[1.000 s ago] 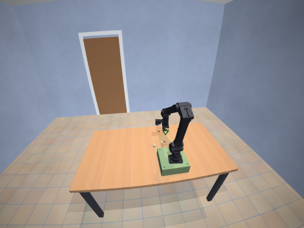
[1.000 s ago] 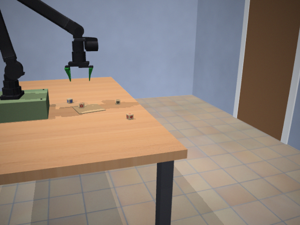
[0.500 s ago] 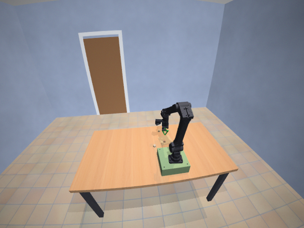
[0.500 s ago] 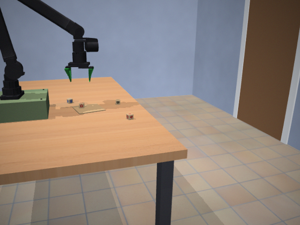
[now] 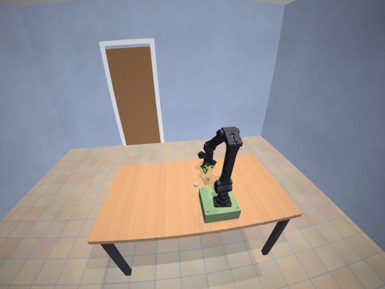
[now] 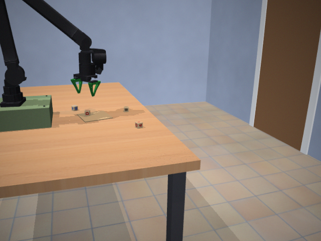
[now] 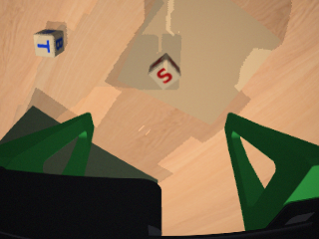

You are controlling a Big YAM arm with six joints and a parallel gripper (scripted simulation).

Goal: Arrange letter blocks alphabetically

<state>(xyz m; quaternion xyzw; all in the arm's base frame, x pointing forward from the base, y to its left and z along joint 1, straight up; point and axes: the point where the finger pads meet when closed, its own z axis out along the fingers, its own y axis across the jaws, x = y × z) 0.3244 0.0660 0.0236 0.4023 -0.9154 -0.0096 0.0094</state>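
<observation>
The tan mat is 40 mm ahead of my hand, 20 mm to the right of it and 110 mm below it.
</observation>
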